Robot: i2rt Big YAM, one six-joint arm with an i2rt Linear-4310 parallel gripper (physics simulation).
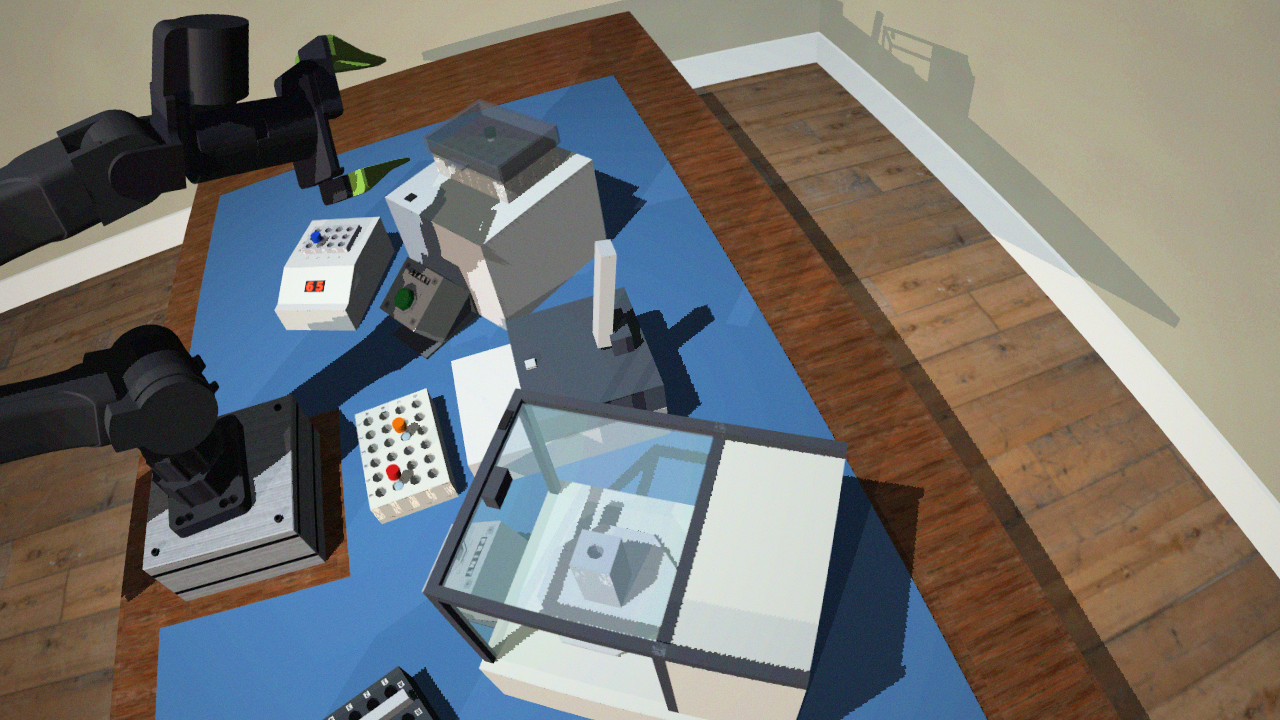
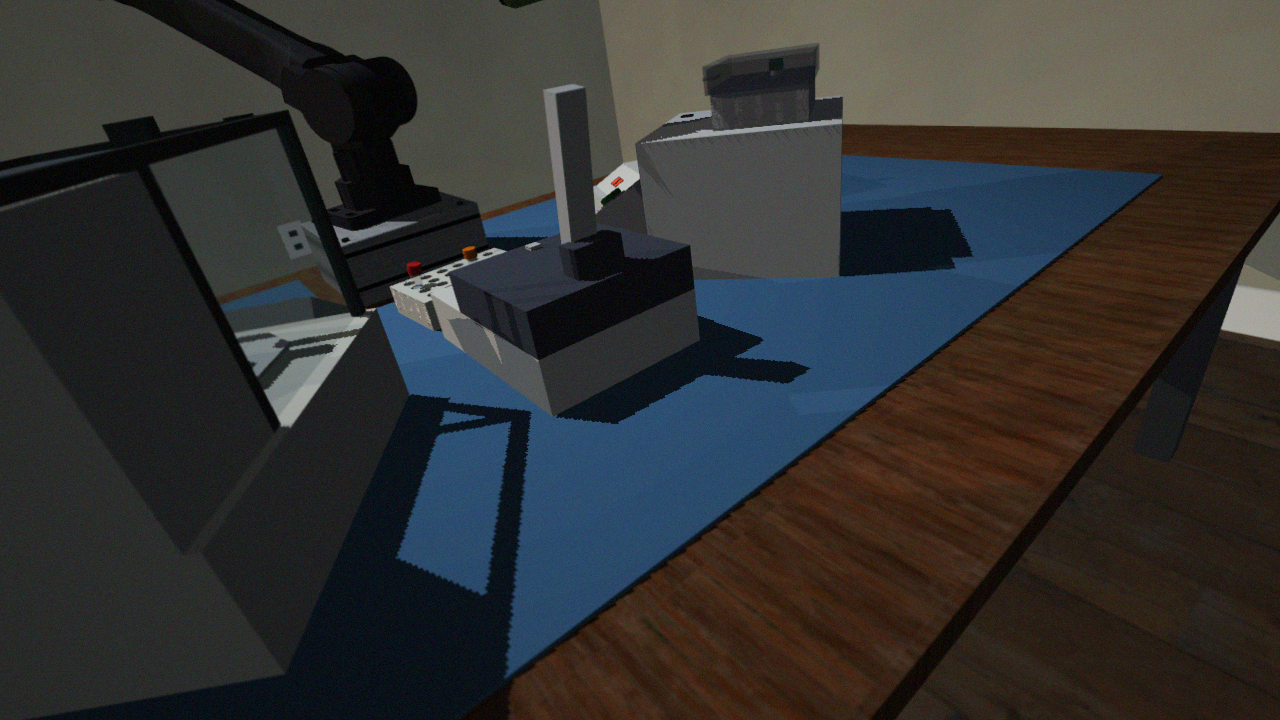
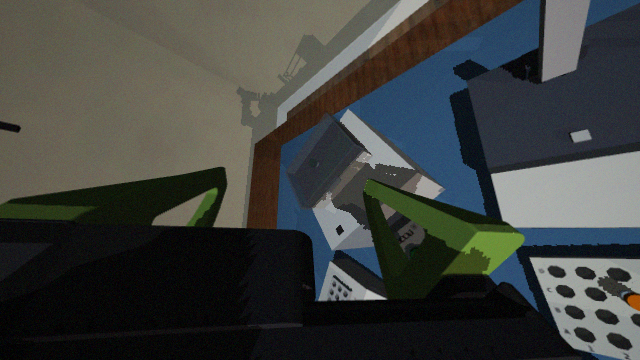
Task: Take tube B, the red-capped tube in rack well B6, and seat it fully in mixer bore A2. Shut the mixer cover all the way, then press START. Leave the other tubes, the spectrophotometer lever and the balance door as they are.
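Places are measured from the arm's base along level axes (x up, y back, z right), in millimetres.
Pixels of known places: gripper, fingertip midpoint: (image 1: 394, 110) (image 3: 299, 181); arm's base, link origin: (image 1: 210, 478) (image 2: 385, 211).
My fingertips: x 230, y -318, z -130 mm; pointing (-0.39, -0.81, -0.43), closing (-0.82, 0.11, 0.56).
Observation:
For each thing: its middle in the pictures, then the offset to it from my fingertips.
- red-capped tube, body centre: (image 1: 398, 484) (image 2: 417, 285) dz +198, dx -273, dy +133 mm
- white rack, body centre: (image 1: 404, 454) (image 2: 466, 285) dz +151, dx -289, dy +121 mm
- mixer, body centre: (image 2: 707, 162) (image 1: 467, 223) (image 3: 366, 196) dz -72, dx -209, dy -37 mm
- green button, body centre: (image 2: 612, 198) (image 1: 405, 299) dz -22, dx -240, dy +63 mm
- orange-capped tube, body centre: (image 1: 405, 435) (image 2: 474, 269) (image 3: 631, 297) dz +142, dx -272, dy +111 mm
- spectrophotometer lever, body centre: (image 2: 573, 178) (image 1: 603, 296) (image 3: 561, 24) dz +175, dx -161, dy -119 mm
- blue-capped tube, body centre: (image 1: 321, 247) dz -187, dx -240, dy +151 mm
The red-capped tube (image 1: 392, 471) (image 2: 413, 267) stands in the white rack (image 1: 416, 506) (image 2: 413, 304) (image 3: 570, 262); its well label is unreadable. The mixer (image 1: 554, 223) (image 2: 742, 197) (image 3: 382, 142) is a large white box. Its smoky clear cover (image 1: 492, 147) (image 2: 760, 76) (image 3: 325, 155) lies over the block on top; I cannot tell whether it is fully down. The bores beneath are not readable. A green button (image 1: 404, 298) sits on the grey control box beside the mixer. My gripper (image 1: 396, 111) (image 3: 299, 181) is wide open and empty, raised beside the mixer's cover, far from the rack.
An orange-capped tube (image 1: 399, 425) (image 2: 469, 253) (image 3: 634, 301) shares the rack. The spectrophotometer lever (image 1: 605, 295) (image 2: 568, 161) (image 3: 562, 40) stands upright. The glass-sided balance (image 1: 760, 537) (image 2: 268, 555) is beyond it. A blue-capped tube (image 1: 315, 236) sits in a white block with a red display.

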